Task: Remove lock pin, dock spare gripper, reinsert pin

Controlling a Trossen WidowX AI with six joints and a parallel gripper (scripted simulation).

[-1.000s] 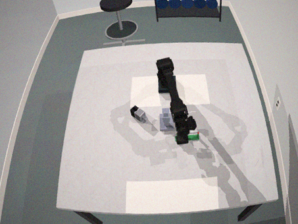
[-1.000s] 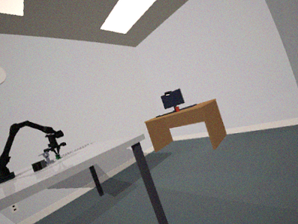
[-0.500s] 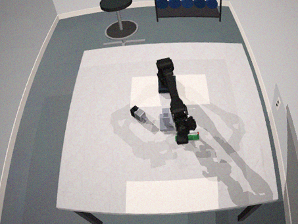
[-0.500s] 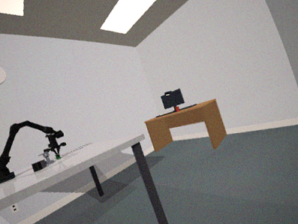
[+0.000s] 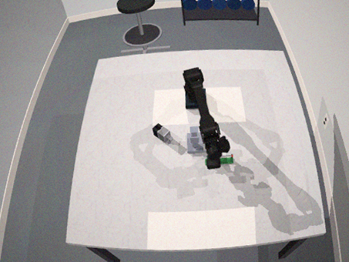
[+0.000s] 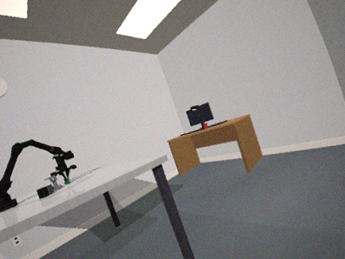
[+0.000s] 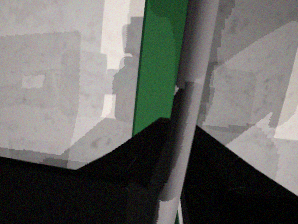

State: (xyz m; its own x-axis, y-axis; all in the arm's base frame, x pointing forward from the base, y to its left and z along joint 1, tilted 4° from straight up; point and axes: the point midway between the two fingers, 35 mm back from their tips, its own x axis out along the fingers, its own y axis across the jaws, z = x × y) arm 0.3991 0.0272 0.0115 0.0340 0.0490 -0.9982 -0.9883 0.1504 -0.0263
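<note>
Right now my gripper tip is 20 mm to the right of the green cradle. Round my gripper tip: spare gripper 220 mm to the right, 200 mm behind; mount 120 mm behind, 80 mm to the right, 30 mm above.
</note>
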